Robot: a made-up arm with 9 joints.
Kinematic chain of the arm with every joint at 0, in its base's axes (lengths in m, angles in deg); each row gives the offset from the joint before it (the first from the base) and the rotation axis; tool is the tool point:
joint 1: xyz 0 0 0.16 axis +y
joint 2: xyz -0.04 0 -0.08 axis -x
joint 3: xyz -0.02 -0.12 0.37 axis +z
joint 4: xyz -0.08 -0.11 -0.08 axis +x
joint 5: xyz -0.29 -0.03 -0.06 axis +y
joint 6: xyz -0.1 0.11 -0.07 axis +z
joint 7: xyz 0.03 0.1 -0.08 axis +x
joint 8: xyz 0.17 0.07 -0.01 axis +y
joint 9: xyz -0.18 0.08 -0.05 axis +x
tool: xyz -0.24 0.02 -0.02
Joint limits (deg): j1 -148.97..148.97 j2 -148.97..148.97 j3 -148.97..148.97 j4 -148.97..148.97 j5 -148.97..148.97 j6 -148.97..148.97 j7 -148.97..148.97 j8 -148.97..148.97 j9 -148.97..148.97
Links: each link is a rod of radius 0.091 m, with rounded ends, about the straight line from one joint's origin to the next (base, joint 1, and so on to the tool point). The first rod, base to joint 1, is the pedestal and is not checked.
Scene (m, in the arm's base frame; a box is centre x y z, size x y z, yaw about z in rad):
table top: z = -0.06
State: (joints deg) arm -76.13 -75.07 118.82 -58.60 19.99 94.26 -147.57 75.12 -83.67
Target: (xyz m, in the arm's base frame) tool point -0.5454 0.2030 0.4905
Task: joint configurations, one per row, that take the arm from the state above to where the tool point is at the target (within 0.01 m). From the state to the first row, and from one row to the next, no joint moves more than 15 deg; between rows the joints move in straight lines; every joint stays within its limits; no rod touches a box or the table.
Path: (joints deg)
1: -90.91 -76.12 126.36 -60.71 8.47 93.02 -147.92 78.15 -83.30
2: -105.68 -77.16 133.89 -62.83 -3.05 91.79 -148.27 81.17 -82.93
3: -120.46 -78.21 141.43 -64.94 -14.56 90.55 -148.62 84.20 -82.56
4: -135.24 -79.26 148.97 -67.05 -26.08 89.32 -148.97 87.22 -82.19

